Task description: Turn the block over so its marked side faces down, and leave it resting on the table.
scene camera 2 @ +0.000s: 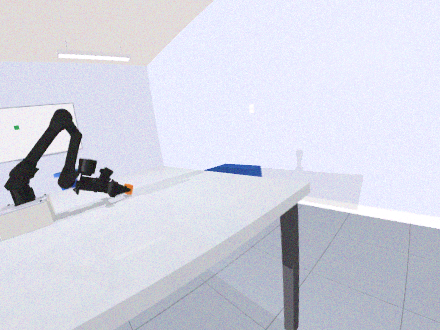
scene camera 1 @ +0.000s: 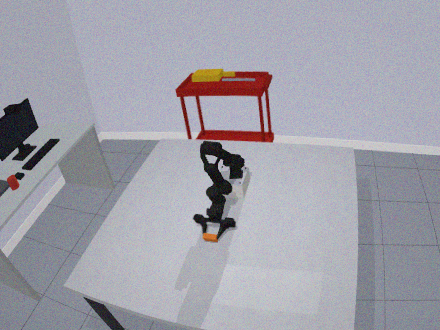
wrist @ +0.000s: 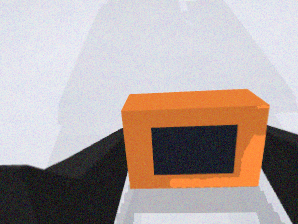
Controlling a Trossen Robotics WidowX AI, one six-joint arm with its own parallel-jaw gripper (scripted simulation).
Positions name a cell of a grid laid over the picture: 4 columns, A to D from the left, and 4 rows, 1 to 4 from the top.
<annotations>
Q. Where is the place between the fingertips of my gripper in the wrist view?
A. At C3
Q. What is my gripper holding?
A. An orange block.
</annotations>
